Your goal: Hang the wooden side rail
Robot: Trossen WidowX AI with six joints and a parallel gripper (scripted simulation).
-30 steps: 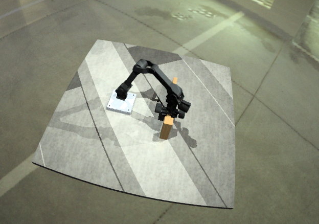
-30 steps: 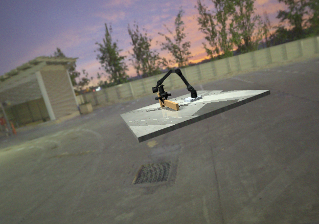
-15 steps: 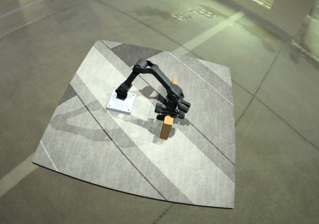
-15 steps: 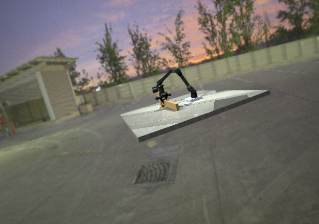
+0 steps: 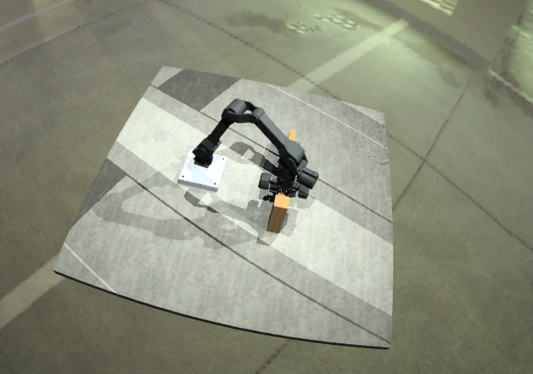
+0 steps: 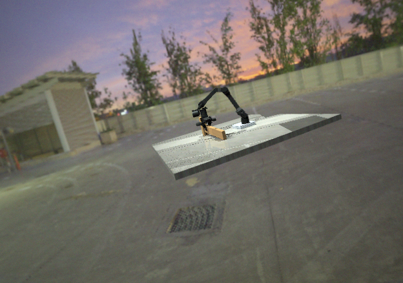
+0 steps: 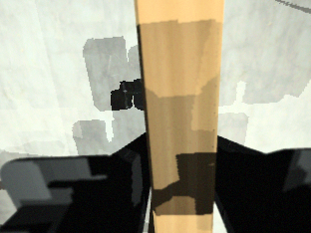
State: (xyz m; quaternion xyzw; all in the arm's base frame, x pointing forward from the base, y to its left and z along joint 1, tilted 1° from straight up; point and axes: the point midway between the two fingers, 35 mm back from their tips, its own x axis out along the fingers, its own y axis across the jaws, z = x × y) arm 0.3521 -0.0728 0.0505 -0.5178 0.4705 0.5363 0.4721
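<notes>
My gripper tip is now 10 cm to the left of the wooden headboard post, 4 cm below it and 1 cm short of it.
</notes>
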